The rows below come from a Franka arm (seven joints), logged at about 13 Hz.
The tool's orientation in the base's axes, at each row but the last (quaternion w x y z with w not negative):
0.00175, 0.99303, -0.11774, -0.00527
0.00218, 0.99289, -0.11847, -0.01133
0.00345, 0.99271, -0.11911, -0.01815
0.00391, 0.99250, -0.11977, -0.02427
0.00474, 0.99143, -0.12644, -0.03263
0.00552, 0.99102, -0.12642, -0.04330
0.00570, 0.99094, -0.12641, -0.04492
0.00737, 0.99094, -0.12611, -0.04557
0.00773, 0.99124, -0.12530, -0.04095
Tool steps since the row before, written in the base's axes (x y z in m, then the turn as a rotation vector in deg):
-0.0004, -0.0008, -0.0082, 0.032, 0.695, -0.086
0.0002, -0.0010, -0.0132, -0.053, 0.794, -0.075
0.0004, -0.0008, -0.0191, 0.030, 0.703, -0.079
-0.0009, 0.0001, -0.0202, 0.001, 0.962, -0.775
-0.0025, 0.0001, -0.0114, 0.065, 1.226, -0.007
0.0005, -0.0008, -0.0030, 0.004, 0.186, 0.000
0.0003, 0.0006, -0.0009, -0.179, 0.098, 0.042
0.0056, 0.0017, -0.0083, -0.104, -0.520, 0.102
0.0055, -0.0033, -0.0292, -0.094, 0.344, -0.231
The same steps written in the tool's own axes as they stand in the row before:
-0.0001, 0.0008, 0.0082, -0.131, -0.684, 0.084
0.0007, 0.0008, 0.0132, -0.237, -0.760, 0.075
0.0013, 0.0005, 0.0191, -0.134, -0.691, 0.076
0.0001, -0.0002, 0.0202, -0.191, -0.945, 0.772
-0.0017, 0.0003, 0.0115, -0.245, -1.203, 0.001
0.0009, 0.0006, 0.0029, -0.043, -0.181, 0.000
0.0002, -0.0007, 0.0009, -0.201, -0.049, -0.026
0.0057, -0.0033, 0.0077, 0.021, 0.532, -0.090
0.0084, 0.0011, 0.0287, -0.158, -0.316, 0.236

